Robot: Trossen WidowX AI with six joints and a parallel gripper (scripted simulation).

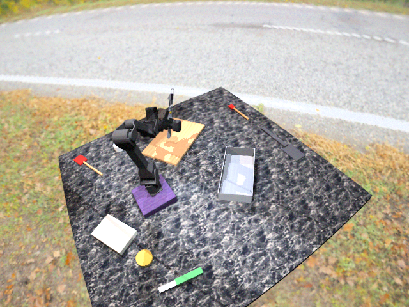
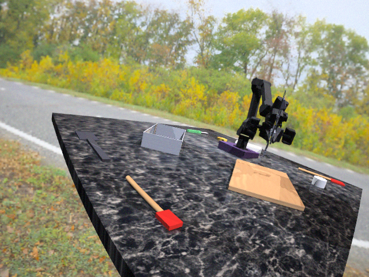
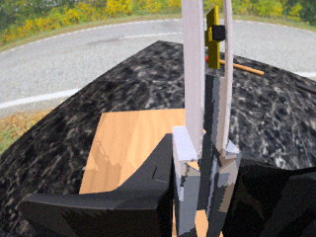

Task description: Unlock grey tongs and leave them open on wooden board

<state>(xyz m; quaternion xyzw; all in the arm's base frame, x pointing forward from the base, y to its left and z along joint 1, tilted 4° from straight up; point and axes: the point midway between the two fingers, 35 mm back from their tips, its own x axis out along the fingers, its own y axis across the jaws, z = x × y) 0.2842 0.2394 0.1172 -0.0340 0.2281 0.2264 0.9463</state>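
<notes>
Now: the wooden board 20 mm behind my gripper tip, 10 mm to the left of it and 140 mm below it. The rest, counted from my gripper tip: white cylinder (310 mm behind, 190 mm to the left, 130 mm below); then grey roasting tin (70 mm ahead, 450 mm to the right, 120 mm below); then red spatula (540 mm behind, 210 mm to the left, 140 mm below).
</notes>
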